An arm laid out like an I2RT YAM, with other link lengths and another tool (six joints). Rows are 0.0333 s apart.
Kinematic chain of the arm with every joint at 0, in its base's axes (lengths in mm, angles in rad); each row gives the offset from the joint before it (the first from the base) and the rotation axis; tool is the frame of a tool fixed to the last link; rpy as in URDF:
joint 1: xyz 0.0 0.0 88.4 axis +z
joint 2: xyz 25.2 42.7 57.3 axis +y
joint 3: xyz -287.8 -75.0 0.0 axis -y
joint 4: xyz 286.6 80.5 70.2 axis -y
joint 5: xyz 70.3 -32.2 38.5 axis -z
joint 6: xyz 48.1 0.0 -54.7 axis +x
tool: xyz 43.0 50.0 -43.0 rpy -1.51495 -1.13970 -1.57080
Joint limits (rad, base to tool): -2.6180..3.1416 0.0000..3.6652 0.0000..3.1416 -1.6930..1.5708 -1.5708..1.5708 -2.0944..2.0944
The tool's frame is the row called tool.
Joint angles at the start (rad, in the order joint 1, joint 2, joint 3, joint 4, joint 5, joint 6):
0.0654, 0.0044, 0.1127, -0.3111, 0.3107, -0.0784
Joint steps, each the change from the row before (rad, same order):
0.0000, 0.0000, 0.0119, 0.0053, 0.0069, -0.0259
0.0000, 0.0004, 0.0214, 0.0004, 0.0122, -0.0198
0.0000, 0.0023, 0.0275, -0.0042, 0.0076, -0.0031
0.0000, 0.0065, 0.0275, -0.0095, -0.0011, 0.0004
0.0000, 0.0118, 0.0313, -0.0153, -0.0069, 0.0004
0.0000, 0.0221, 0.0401, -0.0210, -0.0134, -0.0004
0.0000, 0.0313, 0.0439, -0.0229, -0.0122, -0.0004
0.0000, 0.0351, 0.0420, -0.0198, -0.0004, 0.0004
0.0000, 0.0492, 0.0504, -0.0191, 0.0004, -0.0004
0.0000, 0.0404, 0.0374, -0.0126, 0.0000, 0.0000
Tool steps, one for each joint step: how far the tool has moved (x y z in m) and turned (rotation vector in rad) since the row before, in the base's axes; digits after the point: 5 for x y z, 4 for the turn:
0.00005, -0.00186, 0.00486, -0.0248, -0.0108, -0.0020
-0.00040, -0.00217, 0.00840, -0.0196, -0.0164, -0.0087
-0.00087, -0.00097, 0.01072, -0.0027, -0.0202, -0.0071
-0.00149, 0.00003, 0.00940, 0.0013, -0.0116, 0.0010
-0.00212, 0.00057, 0.00931, 0.0015, -0.0042, 0.0068
-0.00263, 0.00116, 0.01065, 0.0011, 0.0032, 0.0133
-0.00228, 0.00106, 0.01066, 0.0006, 0.0105, 0.0121
-0.00112, -0.00001, 0.00983, -0.0004, 0.0128, 0.0003
0.00014, -0.00005, 0.01150, -0.0016, 0.0180, -0.0003
0.00105, 0.00007, 0.00821, -0.0010, 0.0156, 0.0000

